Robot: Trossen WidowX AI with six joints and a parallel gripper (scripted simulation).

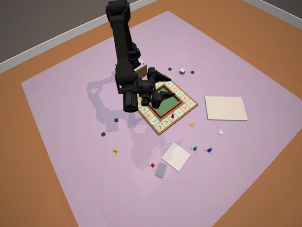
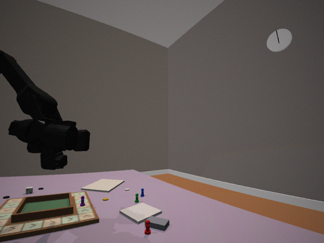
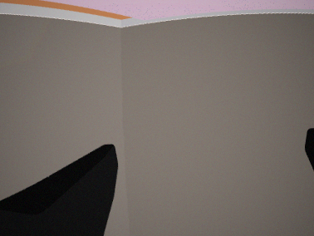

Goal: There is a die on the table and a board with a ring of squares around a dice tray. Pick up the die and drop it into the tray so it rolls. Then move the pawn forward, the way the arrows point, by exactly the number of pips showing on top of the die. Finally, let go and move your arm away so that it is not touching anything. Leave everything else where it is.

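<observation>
My gripper tip is now 140 mm past the white die, 260 mm to the right of it and 200 mm above it. The rest, counted from my gripper tip: green dice tray 70 mm behind, 10 mm to the left, 210 mm below; purple pawn 40 mm ahead, 20 mm to the right, 190 mm below; yellow disc 130 mm ahead, 30 mm to the left, 220 mm below.
</observation>
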